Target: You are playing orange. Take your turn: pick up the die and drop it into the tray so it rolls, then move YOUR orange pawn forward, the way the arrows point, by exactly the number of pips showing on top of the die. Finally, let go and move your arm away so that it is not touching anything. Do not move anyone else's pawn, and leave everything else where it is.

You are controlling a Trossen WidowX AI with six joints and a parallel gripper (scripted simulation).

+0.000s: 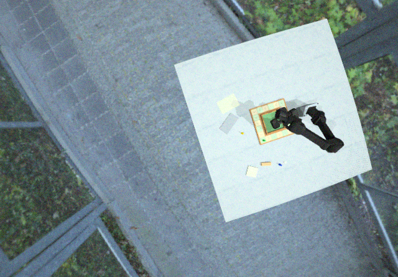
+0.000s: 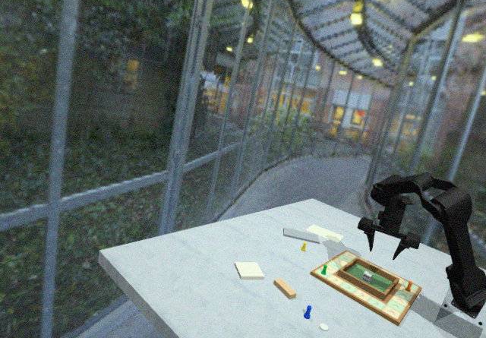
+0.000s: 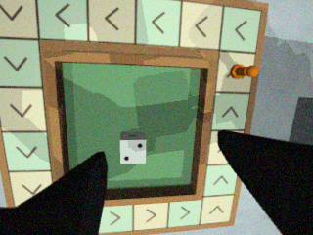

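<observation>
The orange pawn is 9 cm behind my gripper tip, 6 cm to the right of it and 8 cm below it. Round my gripper tip: green tray: 1 cm ahead, 2 cm to the left, 10 cm below; then white die: 1 cm ahead, 3 cm to the left, 8 cm below; then green pawn: 11 cm ahead, 15 cm to the left, 8 cm below.
</observation>
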